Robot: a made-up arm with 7 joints. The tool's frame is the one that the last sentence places. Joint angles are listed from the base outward.
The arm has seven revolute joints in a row. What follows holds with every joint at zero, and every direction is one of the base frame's.
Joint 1 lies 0.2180 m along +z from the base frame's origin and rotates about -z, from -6.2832 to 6.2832 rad.
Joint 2 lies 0.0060 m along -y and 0.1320 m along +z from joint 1 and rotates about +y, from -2.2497 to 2.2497 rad.
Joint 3 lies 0.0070 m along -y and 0.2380 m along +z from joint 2 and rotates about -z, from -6.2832 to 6.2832 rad.
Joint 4 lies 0.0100 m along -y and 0.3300 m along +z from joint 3 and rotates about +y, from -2.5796 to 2.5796 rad.
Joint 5 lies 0.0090 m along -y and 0.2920 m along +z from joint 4 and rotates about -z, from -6.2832 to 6.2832 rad.
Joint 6 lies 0.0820 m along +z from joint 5 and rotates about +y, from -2.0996 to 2.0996 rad.
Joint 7 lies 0.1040 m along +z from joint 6 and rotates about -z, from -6.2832 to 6.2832 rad.
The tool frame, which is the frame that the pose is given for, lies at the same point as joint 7; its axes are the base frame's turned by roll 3.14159, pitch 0.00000 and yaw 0.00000 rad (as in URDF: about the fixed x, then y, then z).
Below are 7 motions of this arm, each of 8 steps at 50 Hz.
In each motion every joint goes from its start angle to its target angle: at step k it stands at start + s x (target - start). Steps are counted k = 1, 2, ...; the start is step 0. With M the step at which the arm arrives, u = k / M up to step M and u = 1 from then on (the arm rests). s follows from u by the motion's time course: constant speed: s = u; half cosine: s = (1 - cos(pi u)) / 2; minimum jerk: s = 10 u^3 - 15 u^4 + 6 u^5.
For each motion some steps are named. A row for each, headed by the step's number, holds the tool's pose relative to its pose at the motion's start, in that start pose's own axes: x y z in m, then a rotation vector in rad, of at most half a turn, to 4 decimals.
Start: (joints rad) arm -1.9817 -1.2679 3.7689 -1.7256 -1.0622 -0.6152 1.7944
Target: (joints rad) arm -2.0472 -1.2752 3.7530 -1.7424 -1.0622 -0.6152 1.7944
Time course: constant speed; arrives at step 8
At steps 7, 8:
7: -0.0176 -0.0025 -0.0092 0.0499 -0.0219 -0.0449
8: -0.0201 -0.0028 -0.0105 0.0570 -0.0251 -0.0513

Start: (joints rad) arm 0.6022 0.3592 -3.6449 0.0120 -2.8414 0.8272 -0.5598
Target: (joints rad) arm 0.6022 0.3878 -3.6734 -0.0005 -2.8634 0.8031 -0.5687
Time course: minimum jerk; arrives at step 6
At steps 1, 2, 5, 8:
1: 0.0007 0.0004 -0.0008 -0.0008 -0.0011 -0.0016
2: 0.0039 0.0026 -0.0047 -0.0045 -0.0068 -0.0094
5: 0.0180 0.0120 -0.0212 -0.0201 -0.0307 -0.0440
8: 0.0187 0.0124 -0.0220 -0.0208 -0.0318 -0.0457

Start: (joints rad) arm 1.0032 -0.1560 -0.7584 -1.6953 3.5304 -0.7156 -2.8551
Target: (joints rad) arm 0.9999 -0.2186 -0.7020 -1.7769 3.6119 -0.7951 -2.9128
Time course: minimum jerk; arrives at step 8
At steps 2, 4, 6, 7, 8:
2: -0.0071 0.0000 0.0018 0.0042 0.0049 -0.0038
4: -0.0338 0.0005 0.0092 0.0209 0.0235 -0.0197
6: -0.0598 0.0017 0.0176 0.0391 0.0420 -0.0377
7: -0.0654 0.0021 0.0196 0.0432 0.0460 -0.0420
8: -0.0665 0.0022 0.0200 0.0440 0.0468 -0.0428

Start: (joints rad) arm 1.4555 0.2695 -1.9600 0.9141 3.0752 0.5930 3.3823
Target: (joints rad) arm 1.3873 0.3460 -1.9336 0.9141 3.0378 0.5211 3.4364
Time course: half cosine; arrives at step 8
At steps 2, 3, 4, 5, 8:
2: 0.0013 0.0086 -0.0001 0.0094 -0.0113 -0.0058
3: 0.0029 0.0181 -0.0002 0.0196 -0.0240 -0.0124
4: 0.0053 0.0293 -0.0001 0.0314 -0.0392 -0.0203
5: 0.0079 0.0404 0.0002 0.0427 -0.0547 -0.0284
8: 0.0131 0.0583 0.0010 0.0602 -0.0803 -0.0418

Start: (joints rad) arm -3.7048 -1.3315 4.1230 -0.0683 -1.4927 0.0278 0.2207
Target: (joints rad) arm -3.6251 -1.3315 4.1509 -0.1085 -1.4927 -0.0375 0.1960
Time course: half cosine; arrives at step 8
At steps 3, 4, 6, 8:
3: -0.0105 0.0183 0.0012 0.0153 0.0290 0.0076
4: -0.0169 0.0295 0.0023 0.0245 0.0469 0.0125
6: -0.0289 0.0501 0.0047 0.0411 0.0797 0.0218
8: -0.0338 0.0586 0.0058 0.0477 0.0932 0.0258

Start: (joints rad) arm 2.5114 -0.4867 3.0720 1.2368 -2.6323 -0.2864 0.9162
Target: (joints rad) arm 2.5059 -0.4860 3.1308 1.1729 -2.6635 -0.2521 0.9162
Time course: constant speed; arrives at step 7
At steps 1, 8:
1: -0.0022 -0.0051 0.0007 -0.0135 0.0020 -0.0045
8: -0.0152 -0.0358 0.0067 -0.0956 0.0135 -0.0288

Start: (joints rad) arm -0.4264 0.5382 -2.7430 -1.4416 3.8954 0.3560 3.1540
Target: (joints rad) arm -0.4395 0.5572 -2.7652 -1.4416 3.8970 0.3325 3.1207
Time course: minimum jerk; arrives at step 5
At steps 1, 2, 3, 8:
1: 0.0009 0.0013 -0.0002 0.0017 -0.0021 -0.0006
2: 0.0049 0.0072 -0.0013 0.0094 -0.0117 -0.0035
3: 0.0105 0.0156 -0.0026 0.0204 -0.0249 -0.0076
8: 0.0153 0.0229 -0.0037 0.0301 -0.0363 -0.0112

